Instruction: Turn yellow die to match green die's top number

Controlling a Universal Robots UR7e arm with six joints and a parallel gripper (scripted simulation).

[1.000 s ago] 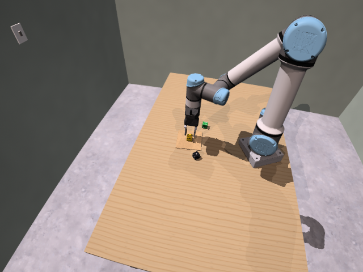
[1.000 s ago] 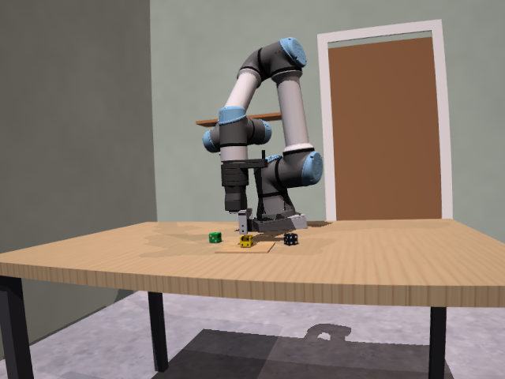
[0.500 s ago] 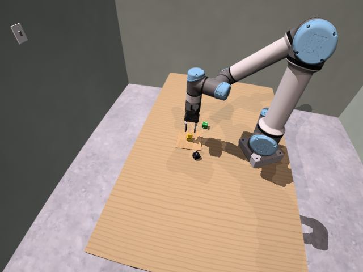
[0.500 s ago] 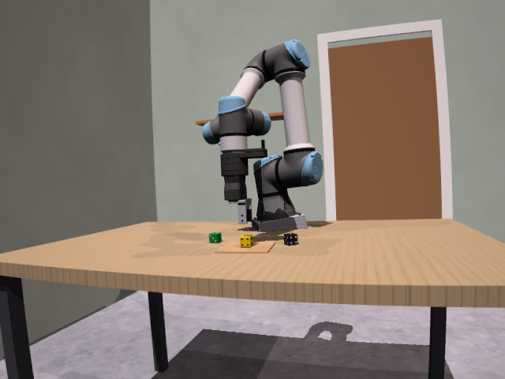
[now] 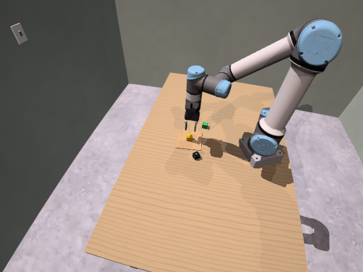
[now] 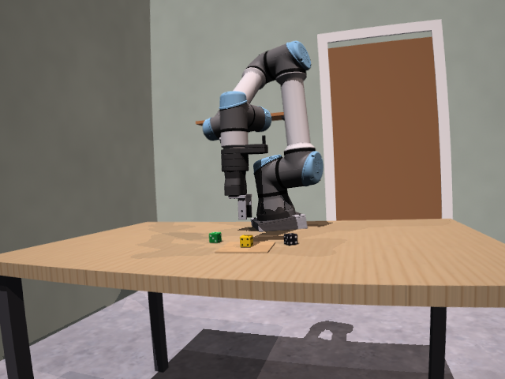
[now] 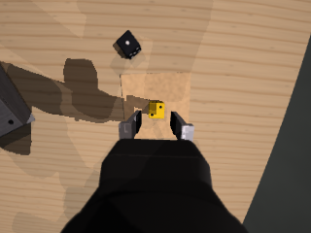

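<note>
Right now the yellow die is 8 cm below my hand. Round my hand: tan mat: 10 cm below; then green die: 11 cm to the right, 10 cm behind, 8 cm below; then black die: 12 cm to the left, 8 cm below, 3 cm behind.
</note>
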